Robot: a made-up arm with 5 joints. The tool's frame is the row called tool.
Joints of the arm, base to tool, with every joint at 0 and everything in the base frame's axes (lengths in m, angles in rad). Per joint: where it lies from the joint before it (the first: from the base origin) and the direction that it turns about. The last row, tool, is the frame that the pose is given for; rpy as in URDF.
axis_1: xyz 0.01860 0.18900 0.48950 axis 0 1 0
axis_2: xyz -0.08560 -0.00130 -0.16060 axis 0 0 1
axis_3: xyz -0.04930 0.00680 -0.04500 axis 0 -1 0
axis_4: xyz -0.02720 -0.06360 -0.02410 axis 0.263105 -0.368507 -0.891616
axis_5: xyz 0.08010 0.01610 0.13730 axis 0 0 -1
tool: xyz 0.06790 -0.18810 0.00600 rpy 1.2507 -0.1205 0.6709
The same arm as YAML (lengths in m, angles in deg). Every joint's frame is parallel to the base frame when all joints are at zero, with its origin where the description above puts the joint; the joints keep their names.
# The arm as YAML. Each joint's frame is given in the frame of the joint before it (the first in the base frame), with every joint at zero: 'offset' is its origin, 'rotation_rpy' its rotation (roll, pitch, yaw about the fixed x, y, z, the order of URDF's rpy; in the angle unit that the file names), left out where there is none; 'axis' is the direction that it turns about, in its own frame. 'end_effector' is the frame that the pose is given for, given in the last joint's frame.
length_unit: m
angle_unit: deg
chain:
  - id: axis_1
    offset: [0.0186, 0.189, 0.4895]
    axis: [0.0, 1.0, 0.0]
  - id: axis_2
    offset: [-0.0856, -0.0013, -0.1606]
    axis: [0.0, 0.0, 1.0]
  - id: axis_3
    offset: [-0.0493, 0.0068, -0.045]
    axis: [0.0, -1.0, 0.0]
  - id: axis_4
    offset: [-0.0272, -0.0636, -0.0241]
    axis: [0.263105, -0.368507, -0.891616]
  - id: axis_5
    offset: [0.0801, 0.0161, 0.1373]
    axis: [0.0, 0.0, -1.0]
end_effector:
  offset: [0.0679, -0.1881, 0.006]
  rotation_rpy: [71.66, -6.9, 38.44]

